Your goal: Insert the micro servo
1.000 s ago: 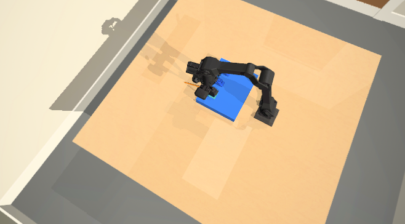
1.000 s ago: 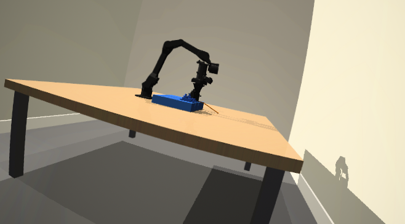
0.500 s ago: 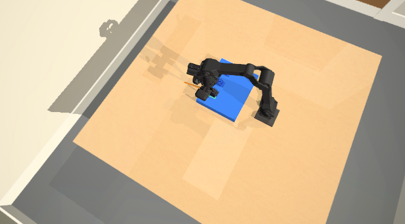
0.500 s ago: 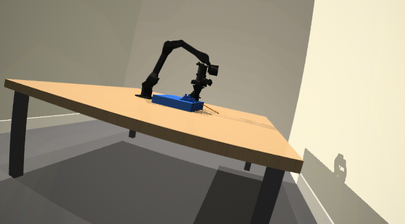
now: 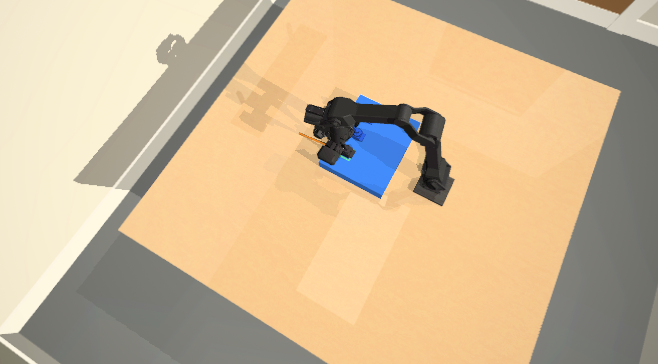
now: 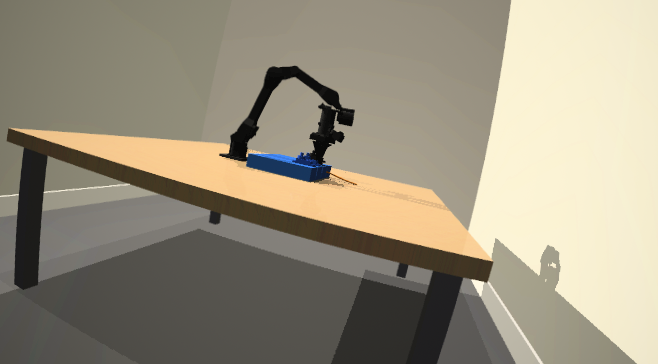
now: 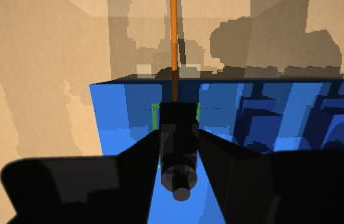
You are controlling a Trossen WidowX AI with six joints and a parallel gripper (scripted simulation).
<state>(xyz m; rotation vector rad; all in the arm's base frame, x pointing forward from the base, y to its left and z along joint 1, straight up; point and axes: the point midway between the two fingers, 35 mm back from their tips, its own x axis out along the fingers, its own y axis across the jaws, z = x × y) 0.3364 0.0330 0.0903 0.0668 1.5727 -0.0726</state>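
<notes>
Right now my gripper tip is 130 mm past the blue deck, 60 mm to the left of it and 40 mm above it.
</notes>
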